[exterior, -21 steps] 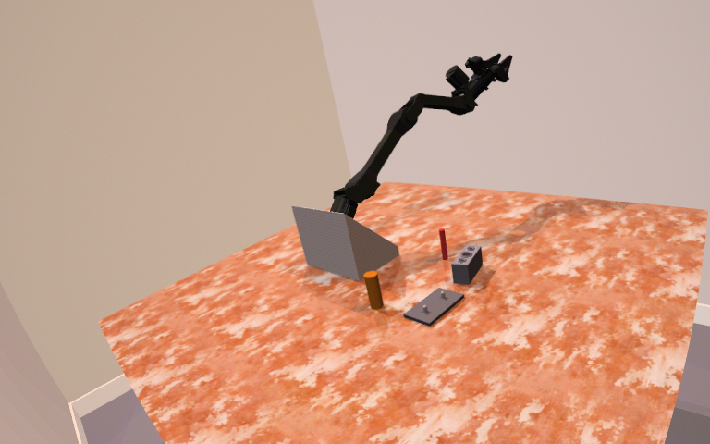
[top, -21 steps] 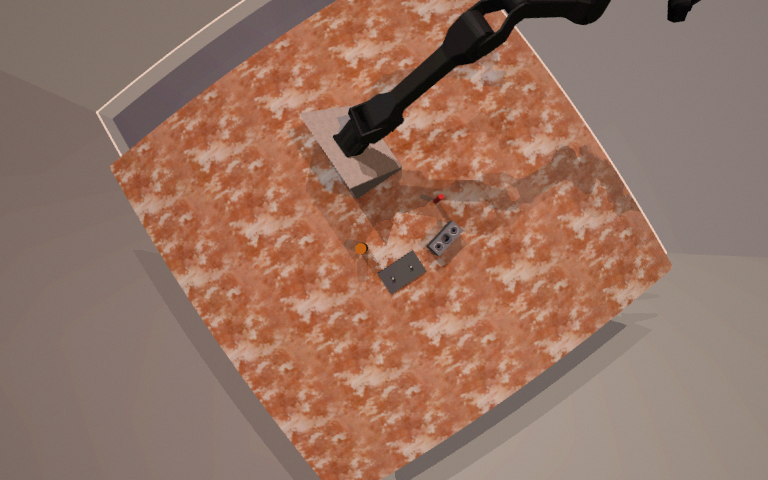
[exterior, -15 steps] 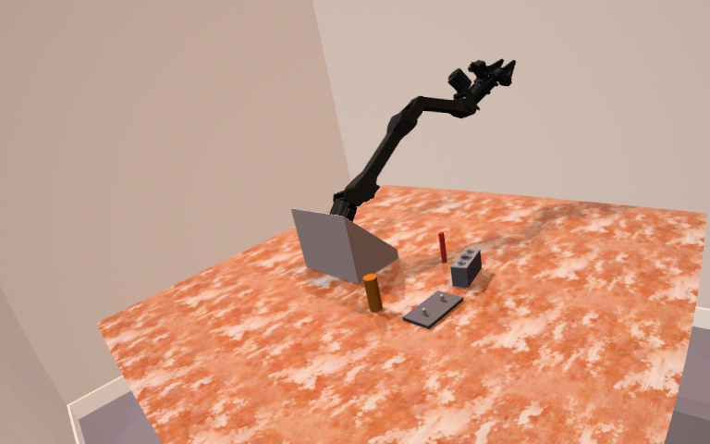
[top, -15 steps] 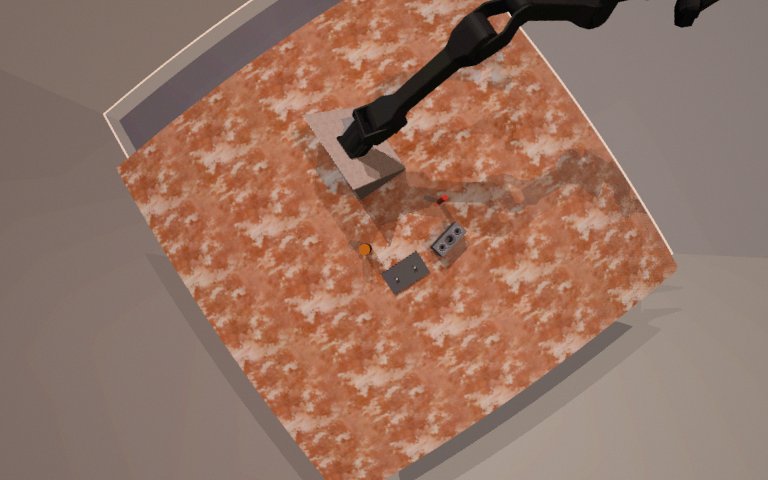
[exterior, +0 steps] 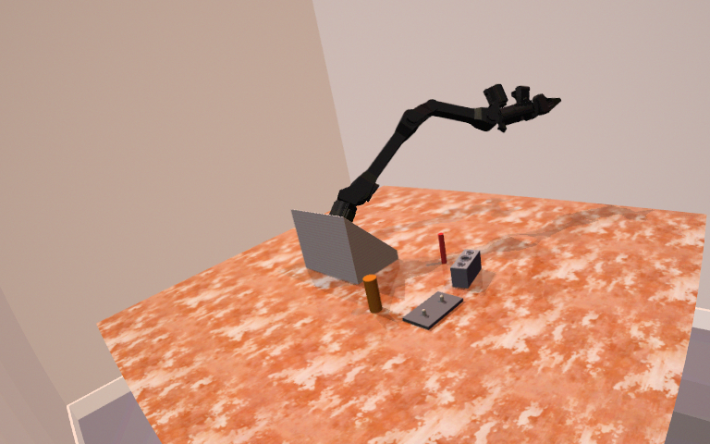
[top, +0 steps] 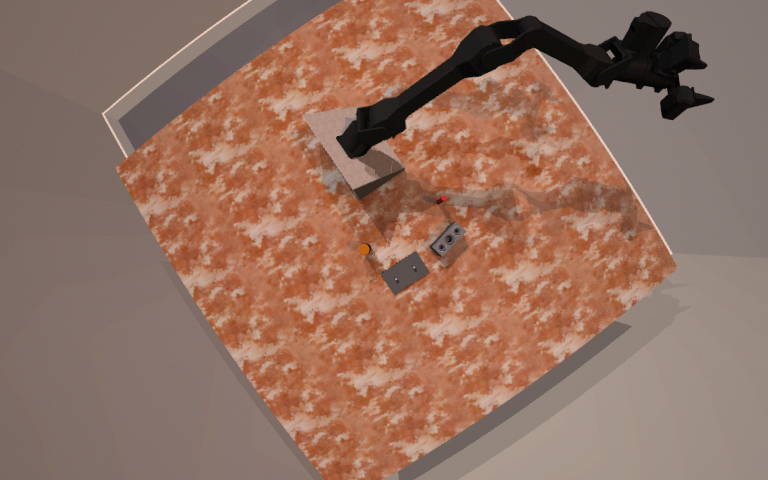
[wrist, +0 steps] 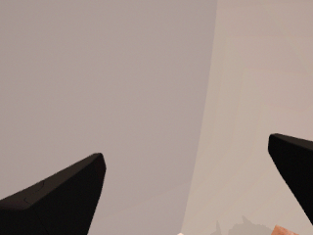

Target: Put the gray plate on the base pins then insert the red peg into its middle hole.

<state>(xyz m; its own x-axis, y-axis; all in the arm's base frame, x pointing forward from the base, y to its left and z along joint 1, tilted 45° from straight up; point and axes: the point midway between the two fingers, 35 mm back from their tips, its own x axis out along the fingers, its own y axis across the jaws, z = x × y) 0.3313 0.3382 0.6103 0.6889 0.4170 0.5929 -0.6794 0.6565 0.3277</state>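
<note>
Right now the gray plate is 61 cm to the right of my gripper tip, 29 cm below it and 2 cm behind it. Also, from my gripper tip: orange cylinder: 82 cm to the right, 28 cm below, 12 cm behind; gray base: 76 cm to the right, 31 cm below; red peg: 57 cm to the right, 28 cm below, 12 cm behind.
</note>
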